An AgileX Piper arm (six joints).
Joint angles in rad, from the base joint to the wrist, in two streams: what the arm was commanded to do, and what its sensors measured. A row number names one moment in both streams.
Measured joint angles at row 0: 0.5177 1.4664 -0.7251 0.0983 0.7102 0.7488
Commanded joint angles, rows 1 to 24: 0.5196 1.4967 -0.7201 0.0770 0.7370 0.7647; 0.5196 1.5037 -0.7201 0.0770 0.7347 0.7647; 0.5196 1.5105 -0.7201 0.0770 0.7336 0.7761; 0.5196 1.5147 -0.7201 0.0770 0.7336 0.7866; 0.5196 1.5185 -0.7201 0.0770 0.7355 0.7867; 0.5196 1.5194 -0.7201 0.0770 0.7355 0.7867; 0.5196 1.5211 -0.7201 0.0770 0.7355 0.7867; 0.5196 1.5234 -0.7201 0.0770 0.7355 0.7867; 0.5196 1.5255 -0.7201 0.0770 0.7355 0.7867; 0.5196 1.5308 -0.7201 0.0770 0.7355 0.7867; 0.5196 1.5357 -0.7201 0.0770 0.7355 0.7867; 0.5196 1.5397 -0.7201 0.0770 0.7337 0.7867; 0.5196 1.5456 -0.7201 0.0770 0.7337 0.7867; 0.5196 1.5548 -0.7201 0.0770 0.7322 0.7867; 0.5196 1.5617 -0.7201 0.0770 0.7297 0.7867; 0.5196 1.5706 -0.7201 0.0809 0.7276 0.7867; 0.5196 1.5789 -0.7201 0.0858 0.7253 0.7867; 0.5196 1.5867 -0.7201 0.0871 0.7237 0.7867; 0.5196 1.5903 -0.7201 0.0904 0.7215 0.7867; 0.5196 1.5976 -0.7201 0.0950 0.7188 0.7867; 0.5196 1.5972 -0.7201 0.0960 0.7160 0.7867; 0.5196 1.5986 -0.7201 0.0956 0.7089 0.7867; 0.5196 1.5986 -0.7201 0.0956 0.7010 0.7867; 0.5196 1.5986 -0.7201 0.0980 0.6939 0.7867
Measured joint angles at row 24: 0.5177 1.5956 -0.7251 0.0959 0.7190 0.7840
